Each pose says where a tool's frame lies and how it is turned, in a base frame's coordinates. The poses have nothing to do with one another.
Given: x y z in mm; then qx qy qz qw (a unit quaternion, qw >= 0).
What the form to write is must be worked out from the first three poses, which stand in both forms.
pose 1, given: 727, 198, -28, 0.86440, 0.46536, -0.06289, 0.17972
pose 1, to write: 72.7, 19.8, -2.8, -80.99, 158.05, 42.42
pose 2, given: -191, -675, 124, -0.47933, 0.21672, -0.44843, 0.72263
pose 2, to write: -19.1, -67.5, 12.4, 33.85, 63.48, -97.49
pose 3, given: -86, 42, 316, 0.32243, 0.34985, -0.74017, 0.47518
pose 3, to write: -8.6, 4.2, 31.6, -99.96, 56.82, -14.64
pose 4, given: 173, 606, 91, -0.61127, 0.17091, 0.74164, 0.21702
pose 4, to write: 17.3, 60.6, 9.1, 148.07, 78.80, -0.69
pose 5, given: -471, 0, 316, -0.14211, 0.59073, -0.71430, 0.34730
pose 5, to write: -47.1, 0.0, 31.6, -50.54, 74.83, -77.60
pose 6, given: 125, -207, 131, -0.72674, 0.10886, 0.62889, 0.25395
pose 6, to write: 12.5, -20.7, 13.1, 149.49, 94.59, -13.47
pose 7, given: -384, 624, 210, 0.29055, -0.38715, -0.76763, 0.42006
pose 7, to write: -38.4, 62.4, 21.0, 155.58, 57.90, 81.80
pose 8, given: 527, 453, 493, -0.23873, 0.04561, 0.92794, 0.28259
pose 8, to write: 52.7, 45.3, 49.3, 152.25, 28.13, -6.12
